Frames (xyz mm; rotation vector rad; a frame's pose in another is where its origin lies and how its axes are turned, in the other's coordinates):
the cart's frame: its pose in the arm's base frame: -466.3 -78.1 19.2 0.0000 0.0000 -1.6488
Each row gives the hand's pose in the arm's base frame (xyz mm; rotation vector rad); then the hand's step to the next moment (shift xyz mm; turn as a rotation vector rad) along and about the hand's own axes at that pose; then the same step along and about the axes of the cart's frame.
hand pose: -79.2 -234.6 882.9 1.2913 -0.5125 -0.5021
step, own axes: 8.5 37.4 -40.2 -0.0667 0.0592 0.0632
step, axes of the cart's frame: -35.6 31.1 29.2 0.0022 -0.0876 0.0653
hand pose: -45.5 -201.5 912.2 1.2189 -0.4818 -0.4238
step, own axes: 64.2 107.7 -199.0 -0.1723 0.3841 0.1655
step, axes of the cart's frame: -164.2 158.3 57.4 -0.0605 -0.2208 0.3901
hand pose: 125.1 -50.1 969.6 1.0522 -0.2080 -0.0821
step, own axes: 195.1 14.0 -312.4 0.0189 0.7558 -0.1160
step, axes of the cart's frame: -260.1 236.1 -111.7 -0.4697 -0.0182 0.6034
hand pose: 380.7 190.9 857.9 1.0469 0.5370 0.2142
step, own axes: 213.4 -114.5 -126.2 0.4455 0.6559 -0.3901
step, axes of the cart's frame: -136.5 96.7 -215.8 -0.8227 0.1682 0.2751
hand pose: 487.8 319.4 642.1 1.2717 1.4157 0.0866
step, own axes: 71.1 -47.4 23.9 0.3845 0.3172 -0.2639
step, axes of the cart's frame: -17.2 6.0 -86.8 -0.5592 0.0575 0.0457
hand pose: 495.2 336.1 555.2 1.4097 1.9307 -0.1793
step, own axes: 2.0 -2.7 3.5 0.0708 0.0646 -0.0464
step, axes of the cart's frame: 1.3 -0.9 -4.6 -0.1048 0.0169 0.0086
